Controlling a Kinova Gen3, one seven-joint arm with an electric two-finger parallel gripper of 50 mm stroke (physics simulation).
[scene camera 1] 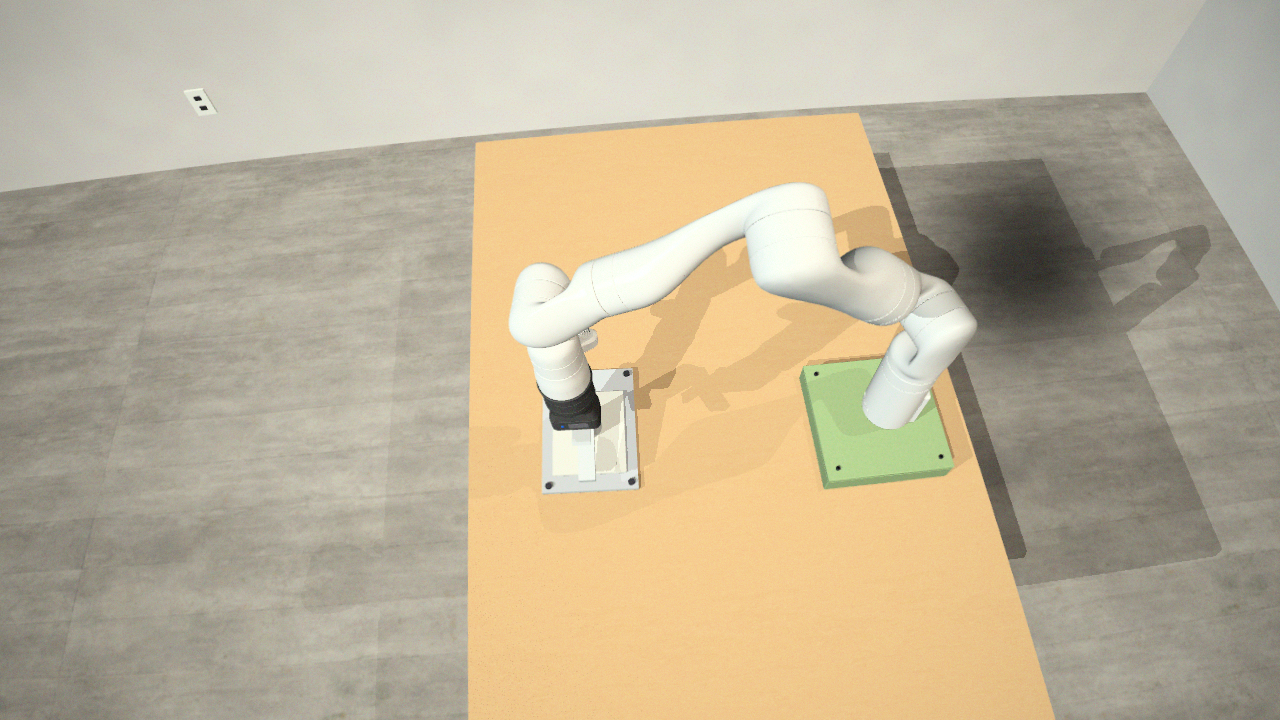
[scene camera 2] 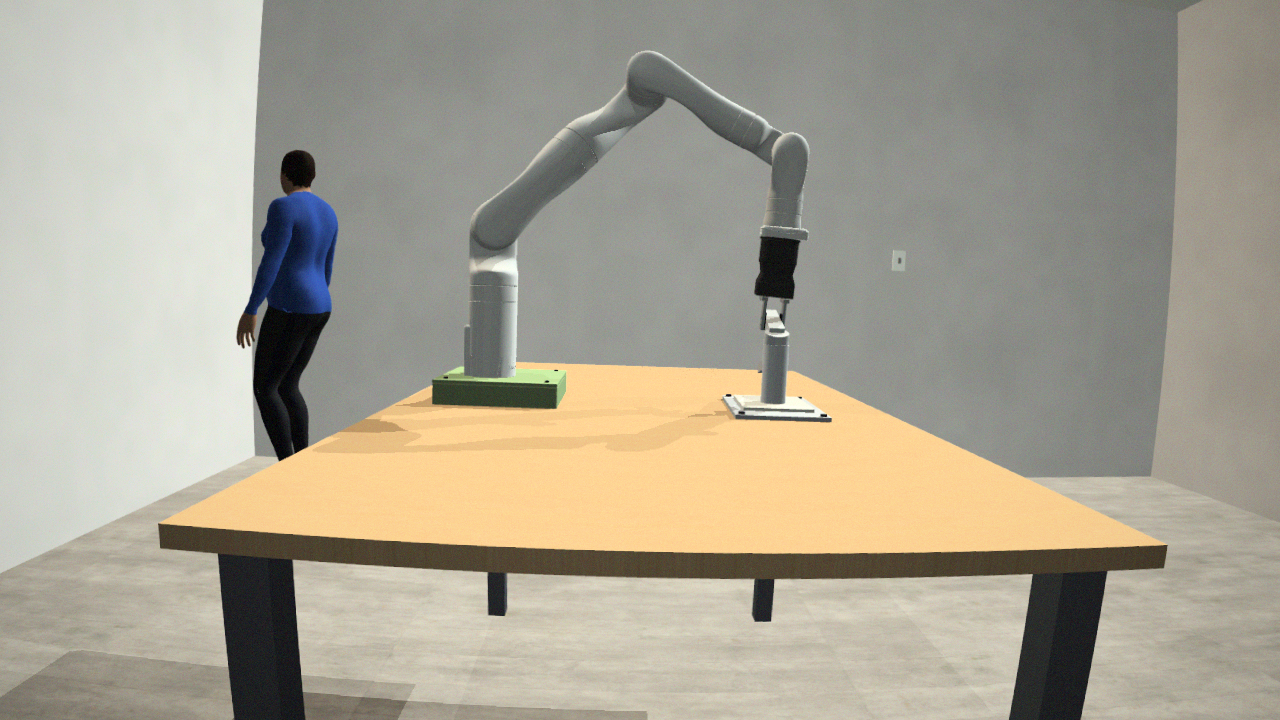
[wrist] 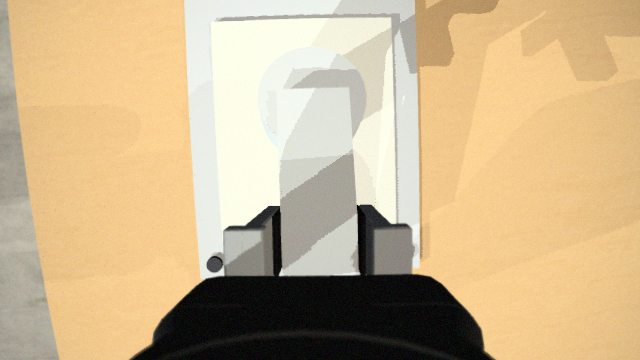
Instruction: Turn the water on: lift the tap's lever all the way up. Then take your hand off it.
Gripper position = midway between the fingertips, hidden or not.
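A base plate (scene camera 1: 606,380) is part of the scene, and a second view shows the plate (scene camera 2: 818,416) too. A flat lever (wrist: 311,100) can be seen as well. The robot's own gripper is here also: the gripper (scene camera 2: 771,330) is visible, as are the gripper (scene camera 1: 583,422) and the gripper (wrist: 320,230).
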